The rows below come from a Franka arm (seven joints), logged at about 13 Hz.
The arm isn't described. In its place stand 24 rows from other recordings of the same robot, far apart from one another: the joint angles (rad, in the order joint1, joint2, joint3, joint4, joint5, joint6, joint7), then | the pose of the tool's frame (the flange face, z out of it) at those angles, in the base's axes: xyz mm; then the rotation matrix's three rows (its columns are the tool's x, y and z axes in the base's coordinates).
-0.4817 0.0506 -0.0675 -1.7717 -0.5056 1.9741 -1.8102 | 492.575 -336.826 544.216; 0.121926 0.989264 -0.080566; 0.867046 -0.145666 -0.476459; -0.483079 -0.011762 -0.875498
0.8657 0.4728 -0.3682 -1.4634 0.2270 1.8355 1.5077 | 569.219 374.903 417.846; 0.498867 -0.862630 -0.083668; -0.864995 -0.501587 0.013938; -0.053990 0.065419 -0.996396
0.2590 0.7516 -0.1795 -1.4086 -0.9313 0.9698 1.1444 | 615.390 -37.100 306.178; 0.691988 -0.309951 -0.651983; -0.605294 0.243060 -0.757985; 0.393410 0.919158 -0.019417
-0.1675 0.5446 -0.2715 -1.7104 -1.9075 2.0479 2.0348 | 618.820 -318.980 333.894; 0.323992 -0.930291 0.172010; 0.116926 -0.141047 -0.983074; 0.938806 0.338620 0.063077
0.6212 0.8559 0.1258 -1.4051 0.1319 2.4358 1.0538 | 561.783 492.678 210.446; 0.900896 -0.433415 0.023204; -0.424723 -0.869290 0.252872; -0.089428 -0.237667 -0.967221
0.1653 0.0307 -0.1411 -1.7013 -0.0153 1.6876 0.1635 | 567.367 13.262 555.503; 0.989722 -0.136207 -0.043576; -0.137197 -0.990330 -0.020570; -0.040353 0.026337 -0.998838
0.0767 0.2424 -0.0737 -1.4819 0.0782 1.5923 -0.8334 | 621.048 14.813 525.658; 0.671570 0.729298 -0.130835; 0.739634 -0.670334 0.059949; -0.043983 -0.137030 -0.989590
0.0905 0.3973 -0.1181 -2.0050 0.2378 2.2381 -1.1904 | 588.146 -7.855 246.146; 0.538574 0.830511 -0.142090; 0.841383 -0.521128 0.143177; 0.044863 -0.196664 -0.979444
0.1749 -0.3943 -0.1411 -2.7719 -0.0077 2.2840 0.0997 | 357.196 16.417 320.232; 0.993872 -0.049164 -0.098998; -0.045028 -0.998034 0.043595; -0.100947 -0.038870 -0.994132
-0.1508 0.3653 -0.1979 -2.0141 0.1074 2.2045 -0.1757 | 550.357 -193.657 261.072; 0.959880 -0.237293 -0.149404; -0.229062 -0.970867 0.070337; -0.161742 -0.033293 -0.986271
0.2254 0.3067 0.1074 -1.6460 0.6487 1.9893 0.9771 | 611.660 243.505 453.011; 0.588755 -0.803848 -0.084833; -0.625437 -0.519522 0.582173; -0.512051 -0.289699 -0.808627
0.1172 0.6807 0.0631 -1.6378 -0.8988 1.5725 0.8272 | 624.711 24.744 214.684; 0.951685 -0.102703 -0.289392; -0.302173 -0.480953 -0.823028; -0.054656 0.870710 -0.488750
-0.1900 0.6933 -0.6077 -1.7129 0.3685 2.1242 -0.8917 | 493.702 -429.272 231.222; 0.987471 -0.045335 -0.151147; -0.038461 -0.998102 0.048099; -0.153041 -0.041683 -0.987340
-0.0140 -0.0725 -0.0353 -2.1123 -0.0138 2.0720 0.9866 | 529.933 -27.110 450.037; 0.514913 -0.856657 0.031679; -0.856853 -0.515442 -0.011119; 0.025854 -0.021419 -0.999436
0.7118 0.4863 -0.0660 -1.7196 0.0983 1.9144 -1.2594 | 498.834 388.865 285.286; -0.292423 0.919233 -0.263629; 0.955374 0.268769 -0.122570; -0.041815 -0.287706 -0.956805
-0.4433 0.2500 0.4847 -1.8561 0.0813 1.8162 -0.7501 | 582.945 17.545 383.060; 0.713669 0.649300 -0.262840; 0.697544 -0.693081 0.181853; -0.064092 -0.313126 -0.947547
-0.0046 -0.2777 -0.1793 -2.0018 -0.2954 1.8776 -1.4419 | 475.969 -120.330 589.894; 0.251583 0.961324 0.112079; 0.942402 -0.216950 -0.254581; -0.220419 0.169672 -0.960535
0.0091 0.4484 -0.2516 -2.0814 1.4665 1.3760 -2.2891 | 539.557 -4.253 247.861; 0.247599 0.968630 0.021230; 0.002981 -0.022674 0.999738; 0.968858 -0.247471 -0.008502
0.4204 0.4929 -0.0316 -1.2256 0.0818 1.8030 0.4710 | 653.245 280.574 498.550; 0.994437 -0.090508 0.053877; -0.095211 -0.991170 0.092290; 0.045049 -0.096906 -0.994273
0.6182 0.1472 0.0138 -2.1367 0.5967 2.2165 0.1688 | 438.378 343.498 336.282; 0.968418 0.029163 -0.247620; 0.124076 -0.917800 0.377158; -0.216266 -0.395970 -0.892433
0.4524 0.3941 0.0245 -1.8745 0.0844 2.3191 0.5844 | 566.624 293.445 307.293; 0.986340 -0.164132 0.013933; -0.164721 -0.982480 0.087176; -0.000620 -0.088280 -0.996096
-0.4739 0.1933 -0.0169 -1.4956 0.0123 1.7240 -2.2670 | 551.675 -292.478 560.118; -0.202422 0.978666 0.035185; 0.979173 0.202840 -0.008687; -0.015638 0.032694 -0.999343
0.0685 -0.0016 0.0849 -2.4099 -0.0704 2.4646 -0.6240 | 488.367 75.618 317.164; 0.673563 0.736397 0.063497; 0.738934 -0.672873 -0.034909; 0.017019 0.070433 -0.997371
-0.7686 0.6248 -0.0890 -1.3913 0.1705 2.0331 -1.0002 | 490.436 -532.653 346.193; 0.992041 0.086992 0.091037; 0.082820 -0.995376 0.048656; 0.094849 -0.040729 -0.994658
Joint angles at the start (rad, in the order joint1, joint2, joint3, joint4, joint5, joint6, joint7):
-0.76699, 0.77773, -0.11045, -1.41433, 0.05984, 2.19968, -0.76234
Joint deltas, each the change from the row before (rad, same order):
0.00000, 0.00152, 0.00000, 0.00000, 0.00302, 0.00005, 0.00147
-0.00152, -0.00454, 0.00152, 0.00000, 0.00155, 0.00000, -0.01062
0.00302, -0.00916, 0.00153, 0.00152, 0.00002, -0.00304, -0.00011
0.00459, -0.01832, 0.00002, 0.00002, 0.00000, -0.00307, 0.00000
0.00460, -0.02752, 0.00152, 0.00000, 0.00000, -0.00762, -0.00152
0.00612, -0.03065, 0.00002, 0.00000, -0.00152, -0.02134, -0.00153
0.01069, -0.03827, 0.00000, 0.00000, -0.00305, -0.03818, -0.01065
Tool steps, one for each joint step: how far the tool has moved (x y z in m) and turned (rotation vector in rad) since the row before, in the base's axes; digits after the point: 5 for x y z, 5 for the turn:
-0.00002, 0.00016, -0.00110, 0.00253, -0.00091, -0.00321
0.00017, -0.00040, 0.00323, -0.00149, -0.00472, 0.00928
0.00299, 0.00148, 0.00702, -0.00437, -0.00642, 0.00426
0.00334, 0.00149, 0.01309, -0.01031, -0.01130, 0.00454
0.00388, 0.00228, 0.01932, -0.01238, -0.01571, 0.00712
0.00279, 0.00374, 0.02037, -0.00557, -0.00747, 0.00815
0.00363, 0.00760, 0.02425, 0.00084, -0.00052, 0.02234

